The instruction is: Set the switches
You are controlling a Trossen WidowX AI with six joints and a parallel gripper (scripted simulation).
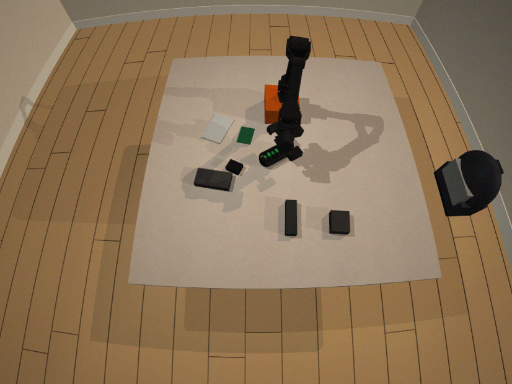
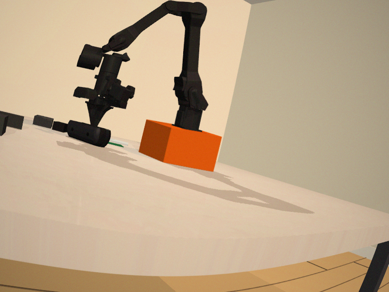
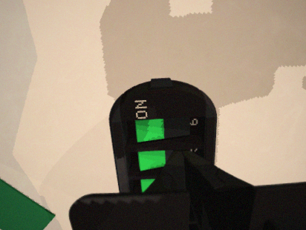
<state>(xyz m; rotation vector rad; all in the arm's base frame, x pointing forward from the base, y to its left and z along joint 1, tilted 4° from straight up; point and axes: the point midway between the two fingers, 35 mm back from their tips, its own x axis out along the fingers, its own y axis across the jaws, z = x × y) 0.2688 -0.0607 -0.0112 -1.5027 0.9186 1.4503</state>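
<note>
Now: the green card 140 mm behind my gripper tip, 150 mm to the right of it and 40 mm below it. Round my gripper tip: black bar 300 mm ahead, 20 mm to the right, 20 mm below; black cube 30 mm ahead, 220 mm to the right, 20 mm below; flat grey box 80 mm ahead, 320 mm to the right, 20 mm below.
</note>
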